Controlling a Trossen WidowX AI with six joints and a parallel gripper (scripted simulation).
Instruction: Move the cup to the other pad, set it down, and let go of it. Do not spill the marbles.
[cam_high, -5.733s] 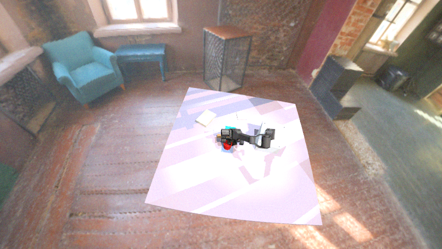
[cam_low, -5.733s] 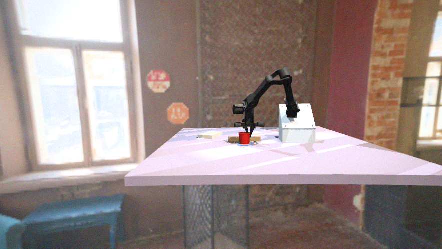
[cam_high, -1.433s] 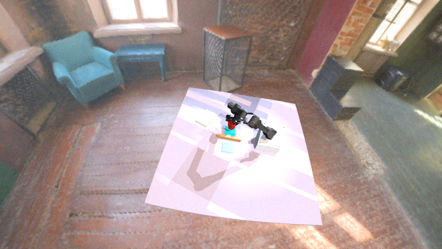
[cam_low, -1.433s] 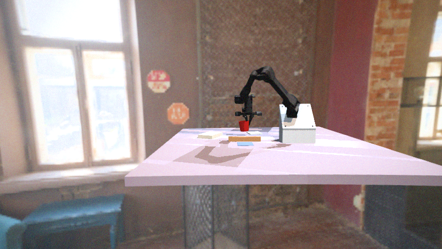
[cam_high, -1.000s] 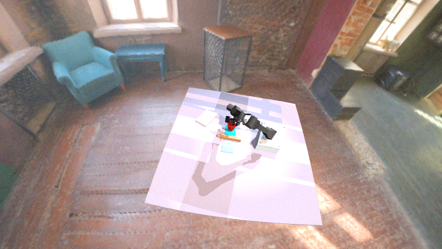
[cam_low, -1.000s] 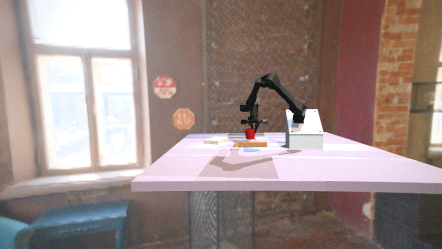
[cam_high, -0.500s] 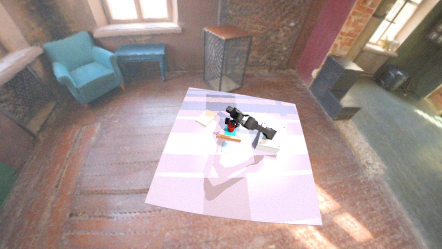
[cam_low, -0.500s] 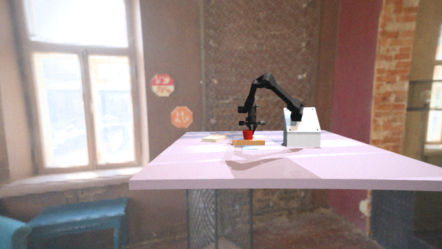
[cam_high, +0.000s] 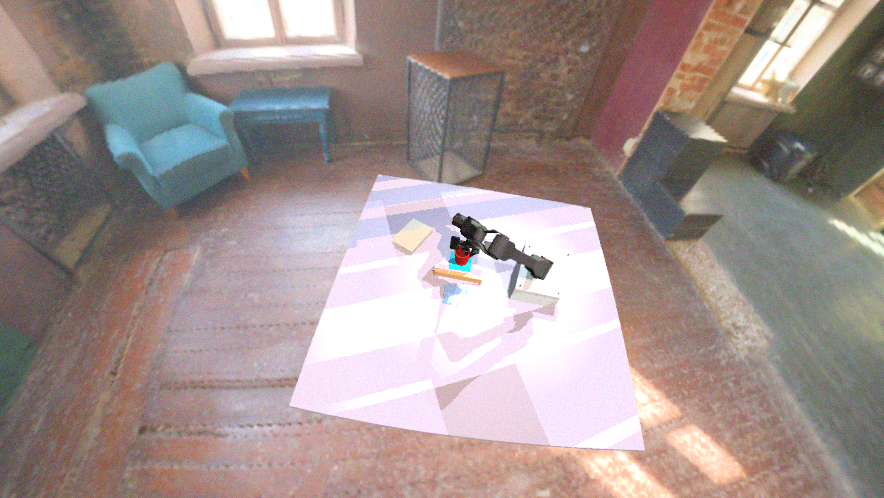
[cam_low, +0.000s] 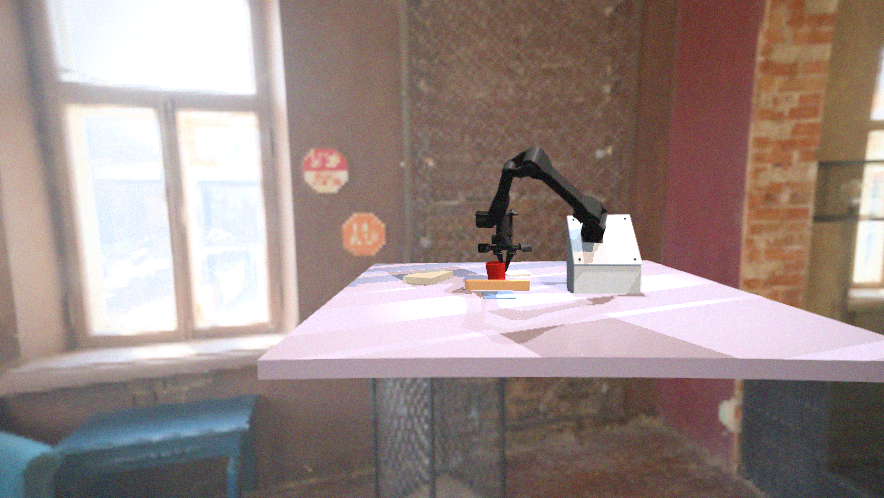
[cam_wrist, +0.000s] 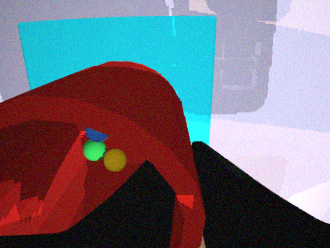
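My gripper tip is now 30 mm short of the red cup. From my gripper tip the other things lie so: green marble 40 mm ahead, 30 mm below, 20 mm to the left; yellow marble 30 mm ahead, 20 mm to the left, 20 mm below; cyan pad 50 mm below, 30 mm ahead.
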